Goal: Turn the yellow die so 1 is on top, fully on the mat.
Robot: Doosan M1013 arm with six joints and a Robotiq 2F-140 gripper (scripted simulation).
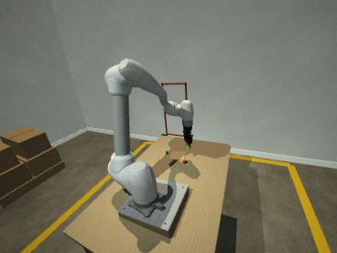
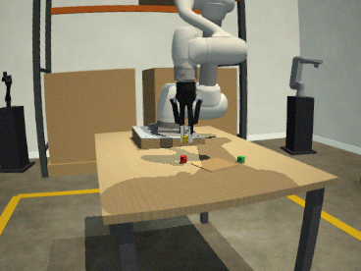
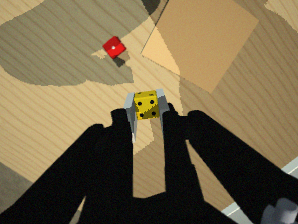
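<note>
My gripper is now 13 cm above the tan mat, 11 cm to the right of it and 1 cm past it. From my hand the other things lie so: green die: 23 cm to the left, 12 cm below, 3 cm behind; then yellow die: 2 cm below; then red die: 12 cm below, 8 cm behind, 1 cm to the right.
</note>
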